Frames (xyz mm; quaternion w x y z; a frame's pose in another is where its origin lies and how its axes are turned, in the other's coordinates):
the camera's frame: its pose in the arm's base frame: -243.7 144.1 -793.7 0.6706 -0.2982 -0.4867 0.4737
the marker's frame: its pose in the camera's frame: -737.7 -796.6 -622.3 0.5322 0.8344 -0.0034 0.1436
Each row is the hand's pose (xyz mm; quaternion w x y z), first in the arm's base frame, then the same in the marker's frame.
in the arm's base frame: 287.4 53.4 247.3 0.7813 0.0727 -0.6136 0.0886
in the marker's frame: 1109.2 404.1 343.1 0.4014 -0.7001 -0.4925 -0.3259
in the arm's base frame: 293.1 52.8 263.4 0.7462 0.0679 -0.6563 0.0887
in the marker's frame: 1112.5 410.4 358.6 0.3736 -0.7233 -0.5055 -0.2860
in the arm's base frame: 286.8 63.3 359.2 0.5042 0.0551 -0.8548 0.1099
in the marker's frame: 1153.5 470.7 421.9 0.2205 -0.8034 -0.5524 -0.0280
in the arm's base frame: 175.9 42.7 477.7 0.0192 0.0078 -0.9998 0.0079
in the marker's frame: 1194.1 628.9 431.9 0.1579 0.7589 0.5426 -0.3236
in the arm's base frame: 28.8 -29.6 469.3 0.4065 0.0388 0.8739 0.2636
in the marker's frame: 1154.4 751.7 330.5 0.5845 0.4993 0.4549 -0.4496
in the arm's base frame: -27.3 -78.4 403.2 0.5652 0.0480 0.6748 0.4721
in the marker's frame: 1099.9 767.1 248.7 0.7949 0.2641 0.3825 -0.3899
